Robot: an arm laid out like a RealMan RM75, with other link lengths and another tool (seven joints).
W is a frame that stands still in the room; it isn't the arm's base.
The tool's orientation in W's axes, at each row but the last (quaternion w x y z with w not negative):
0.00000, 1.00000, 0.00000, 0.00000
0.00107, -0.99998, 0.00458, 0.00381
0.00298, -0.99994, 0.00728, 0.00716
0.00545, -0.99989, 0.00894, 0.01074
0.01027, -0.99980, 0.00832, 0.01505
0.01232, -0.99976, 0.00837, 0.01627
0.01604, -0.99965, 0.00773, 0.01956
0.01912, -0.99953, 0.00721, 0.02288
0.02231, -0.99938, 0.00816, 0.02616
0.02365, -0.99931, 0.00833, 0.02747
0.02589, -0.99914, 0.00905, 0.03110
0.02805, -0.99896, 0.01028, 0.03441
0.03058, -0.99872, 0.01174, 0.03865
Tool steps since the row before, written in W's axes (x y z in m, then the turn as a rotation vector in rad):
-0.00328, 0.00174, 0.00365, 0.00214, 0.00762, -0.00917
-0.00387, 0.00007, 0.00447, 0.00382, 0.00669, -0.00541
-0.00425, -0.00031, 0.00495, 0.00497, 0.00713, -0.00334
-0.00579, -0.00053, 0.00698, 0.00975, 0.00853, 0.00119
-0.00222, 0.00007, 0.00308, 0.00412, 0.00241, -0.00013
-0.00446, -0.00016, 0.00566, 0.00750, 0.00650, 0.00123
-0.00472, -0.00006, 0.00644, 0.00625, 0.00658, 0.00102
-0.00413, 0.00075, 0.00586, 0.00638, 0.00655, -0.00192
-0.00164, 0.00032, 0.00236, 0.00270, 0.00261, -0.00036
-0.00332, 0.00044, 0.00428, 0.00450, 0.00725, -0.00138
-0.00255, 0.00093, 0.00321, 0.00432, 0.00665, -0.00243
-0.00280, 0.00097, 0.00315, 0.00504, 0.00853, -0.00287
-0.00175, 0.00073, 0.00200, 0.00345, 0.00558, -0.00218
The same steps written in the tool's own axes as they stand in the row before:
-0.00328, -0.00174, -0.00365, 0.00214, -0.00762, 0.00917
-0.00390, -0.00004, -0.00444, 0.00380, -0.00671, 0.00540
-0.00432, 0.00034, -0.00489, 0.00491, -0.00718, 0.00331
-0.00593, 0.00056, -0.00686, 0.00957, -0.00872, -0.00130
-0.00231, -0.00009, -0.00301, 0.00408, -0.00248, 0.00006
-0.00464, 0.00010, -0.00552, 0.00735, -0.00666, -0.00131
-0.00497, -0.00007, -0.00625, 0.00611, -0.00671, -0.00105
-0.00441, -0.00091, -0.00563, 0.00637, -0.00657, 0.00188
-0.00177, -0.00040, -0.00225, 0.00268, -0.00264, 0.00034
-0.00356, -0.00058, -0.00407, 0.00446, -0.00726, 0.00148
-0.00276, -0.00104, -0.00299, 0.00435, -0.00660, 0.00250
-0.00303, -0.00108, -0.00289, 0.00507, -0.00847, 0.00300
-0.00192, -0.00080, -0.00181, 0.00349, -0.00553, 0.00225

